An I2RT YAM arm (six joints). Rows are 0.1 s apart.
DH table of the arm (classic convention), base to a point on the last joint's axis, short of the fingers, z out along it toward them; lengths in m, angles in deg. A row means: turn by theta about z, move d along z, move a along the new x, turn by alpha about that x. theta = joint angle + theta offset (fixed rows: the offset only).
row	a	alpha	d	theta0
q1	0.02	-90	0.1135	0
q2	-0.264	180	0	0
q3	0.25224	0	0	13.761
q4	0.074	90	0	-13.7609
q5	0	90	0	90
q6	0	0	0.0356	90
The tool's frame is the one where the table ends.
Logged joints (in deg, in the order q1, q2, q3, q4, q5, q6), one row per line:
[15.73, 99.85, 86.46, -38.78, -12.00, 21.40]
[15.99, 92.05, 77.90, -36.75, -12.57, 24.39]
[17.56, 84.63, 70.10, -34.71, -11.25, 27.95]
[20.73, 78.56, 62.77, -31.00, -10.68, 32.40]
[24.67, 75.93, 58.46, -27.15, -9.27, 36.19]
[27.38, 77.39, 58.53, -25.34, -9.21, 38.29]
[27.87, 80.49, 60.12, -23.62, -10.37, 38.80]
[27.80, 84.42, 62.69, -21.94, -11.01, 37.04]
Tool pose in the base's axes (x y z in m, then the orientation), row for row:
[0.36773, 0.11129, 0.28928, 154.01, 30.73, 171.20]
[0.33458, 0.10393, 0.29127, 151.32, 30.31, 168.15]
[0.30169, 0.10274, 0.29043, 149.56, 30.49, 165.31]
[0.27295, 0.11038, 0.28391, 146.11, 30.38, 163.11]
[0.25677, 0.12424, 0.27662, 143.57, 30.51, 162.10]
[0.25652, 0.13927, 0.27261, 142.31, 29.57, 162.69]
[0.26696, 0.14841, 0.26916, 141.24, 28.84, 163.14]
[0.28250, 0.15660, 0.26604, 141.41, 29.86, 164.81]
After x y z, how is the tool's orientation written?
As angles about the fixed x, y, z axes (roll, pitch, yaw), in degrees.
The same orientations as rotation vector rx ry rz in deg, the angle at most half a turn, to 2 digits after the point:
[1.95, 145.05, 30.26]
[4.94, 144.17, 32.57]
[7.75, 142.91, 33.54]
[9.18, 141.35, 36.91]
[9.36, 140.06, 39.52]
[8.61, 140.47, 41.73]
[8.02, 140.74, 43.56]
[5.54, 140.37, 43.61]

